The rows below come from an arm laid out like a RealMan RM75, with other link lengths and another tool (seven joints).
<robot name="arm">
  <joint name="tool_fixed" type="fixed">
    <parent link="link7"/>
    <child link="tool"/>
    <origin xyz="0.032 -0.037 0.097" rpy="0 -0.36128 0.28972"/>
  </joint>
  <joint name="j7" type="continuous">
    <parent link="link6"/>
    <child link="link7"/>
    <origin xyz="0 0 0.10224"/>
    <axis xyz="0 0 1"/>
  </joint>
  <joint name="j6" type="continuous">
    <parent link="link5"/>
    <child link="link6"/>
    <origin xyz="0 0 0"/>
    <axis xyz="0 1 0"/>
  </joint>
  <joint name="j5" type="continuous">
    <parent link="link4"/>
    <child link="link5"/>
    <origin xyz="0 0 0.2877"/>
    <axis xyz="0 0 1"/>
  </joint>
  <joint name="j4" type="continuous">
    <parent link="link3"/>
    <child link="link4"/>
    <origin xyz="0 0 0"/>
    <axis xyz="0 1 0"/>
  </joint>
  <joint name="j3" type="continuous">
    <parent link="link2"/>
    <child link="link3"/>
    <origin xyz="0 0 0.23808"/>
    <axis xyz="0 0 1"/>
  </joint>
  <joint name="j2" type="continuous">
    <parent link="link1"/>
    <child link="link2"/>
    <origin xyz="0 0 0"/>
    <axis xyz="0 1 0"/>
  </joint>
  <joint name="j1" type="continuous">
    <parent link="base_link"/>
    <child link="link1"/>
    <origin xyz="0 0 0.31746"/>
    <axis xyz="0 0 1"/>
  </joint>
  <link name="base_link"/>
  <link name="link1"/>
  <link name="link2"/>
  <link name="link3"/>
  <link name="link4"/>
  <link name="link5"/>
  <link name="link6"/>
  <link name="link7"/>
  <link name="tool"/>
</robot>
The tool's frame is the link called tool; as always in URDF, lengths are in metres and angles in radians. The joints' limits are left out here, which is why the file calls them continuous.
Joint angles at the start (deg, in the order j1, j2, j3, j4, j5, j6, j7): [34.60, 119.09, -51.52, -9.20, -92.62, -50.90, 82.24]
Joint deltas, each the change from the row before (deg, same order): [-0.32, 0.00, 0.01, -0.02, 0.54, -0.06, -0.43]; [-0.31, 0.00, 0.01, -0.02, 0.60, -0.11, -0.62]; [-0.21, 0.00, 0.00, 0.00, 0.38, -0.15, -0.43]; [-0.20, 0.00, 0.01, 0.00, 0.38, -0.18, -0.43]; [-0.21, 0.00, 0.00, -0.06, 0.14, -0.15, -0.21]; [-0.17, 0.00, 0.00, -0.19, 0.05, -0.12, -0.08]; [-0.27, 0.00, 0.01, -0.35, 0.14, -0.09, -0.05]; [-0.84, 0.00, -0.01, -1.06, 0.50, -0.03, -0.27]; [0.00, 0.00, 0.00, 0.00, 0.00, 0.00, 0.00]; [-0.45, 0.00, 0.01, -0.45, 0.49, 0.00, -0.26]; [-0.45, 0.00, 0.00, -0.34, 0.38, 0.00, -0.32]
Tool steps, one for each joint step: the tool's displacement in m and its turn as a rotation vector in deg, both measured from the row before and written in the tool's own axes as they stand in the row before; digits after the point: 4 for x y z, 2 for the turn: [0.0000, -0.0014, -0.0014, 0.12, -0.41, 0.12]; [-0.0003, -0.0012, -0.0012, 0.01, -0.45, -0.01]; [0.0000, -0.0006, -0.0008, -0.06, -0.26, 0.00]; [0.0000, -0.0004, -0.0007, -0.10, -0.27, 0.01]; [0.0002, -0.0006, -0.0010, -0.04, -0.12, 0.01]; [-0.0007, -0.0004, -0.0005, -0.05, -0.13, -0.05]; [-0.0016, -0.0010, -0.0006, 0.03, -0.31, -0.04]; [-0.0050, -0.0038, -0.0022, 0.31, -0.99, -0.28]; [0.0000, 0.0000, 0.0000, 0.00, 0.00, 0.00]; [-0.0024, -0.0021, -0.0013, 0.22, -0.64, -0.04]; [-0.0014, -0.0022, -0.0017, 0.22, -0.48, -0.09]
